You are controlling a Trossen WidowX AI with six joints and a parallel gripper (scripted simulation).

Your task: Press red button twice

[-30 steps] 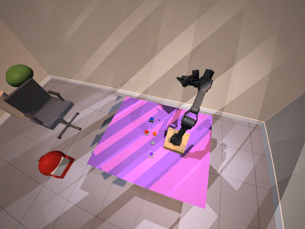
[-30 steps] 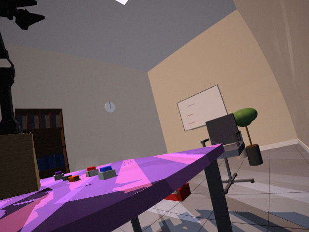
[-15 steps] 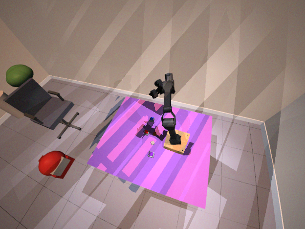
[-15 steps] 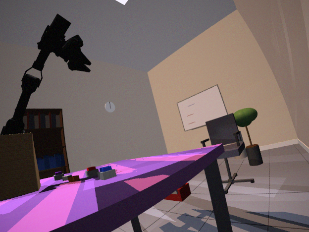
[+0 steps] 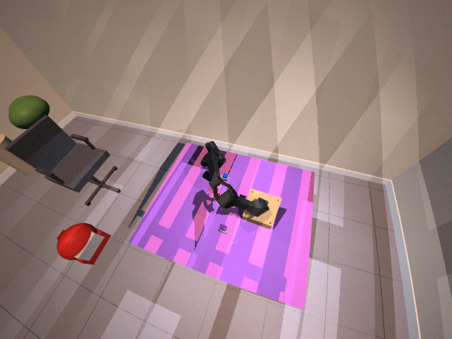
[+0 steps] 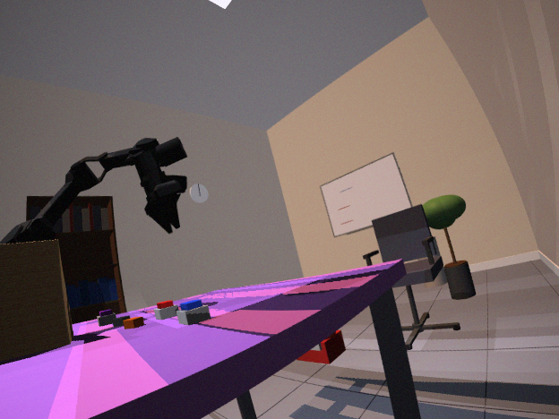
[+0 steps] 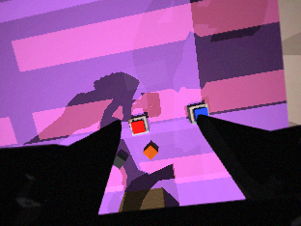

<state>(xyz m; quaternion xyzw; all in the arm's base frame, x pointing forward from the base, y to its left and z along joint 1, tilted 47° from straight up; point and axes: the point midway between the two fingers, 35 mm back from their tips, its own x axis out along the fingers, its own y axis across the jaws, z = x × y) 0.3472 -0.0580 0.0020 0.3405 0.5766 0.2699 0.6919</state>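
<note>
My gripper tip is now 17 cm above the red button, 5 cm to the right of it and 5 cm past it. The rest, counted from my gripper tip: blue button 17 cm below, 12 cm to the right, 2 cm behind; orange block 20 cm below, 13 cm behind, 2 cm to the left; purple button 23 cm to the left, 19 cm behind, 17 cm below.
</note>
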